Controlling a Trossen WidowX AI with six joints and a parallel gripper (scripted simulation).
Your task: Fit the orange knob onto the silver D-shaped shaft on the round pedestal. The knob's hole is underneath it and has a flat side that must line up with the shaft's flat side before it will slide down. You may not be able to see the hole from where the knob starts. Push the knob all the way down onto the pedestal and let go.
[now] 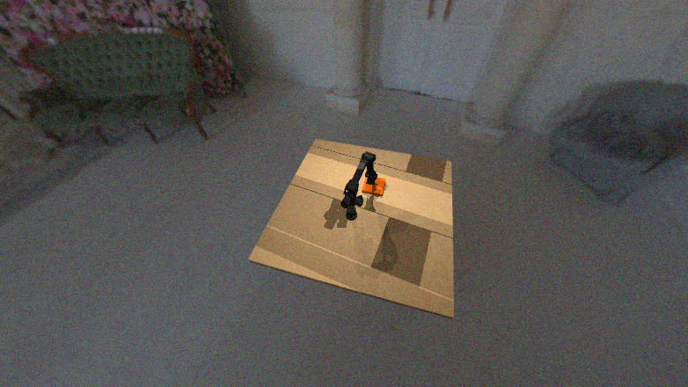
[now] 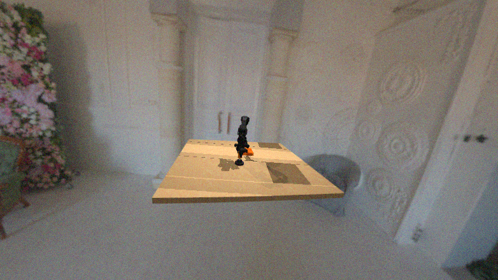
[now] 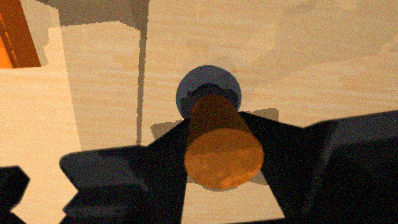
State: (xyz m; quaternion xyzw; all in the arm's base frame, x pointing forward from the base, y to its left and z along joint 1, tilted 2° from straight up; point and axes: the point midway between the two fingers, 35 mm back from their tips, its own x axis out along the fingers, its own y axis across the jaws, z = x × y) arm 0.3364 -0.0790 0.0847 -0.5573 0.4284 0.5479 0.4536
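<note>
My gripper tip is 3 cm below the orange knob. The rest, counted from my gripper tip: pedestal with D-shaped shaft (4 cm below).
</note>
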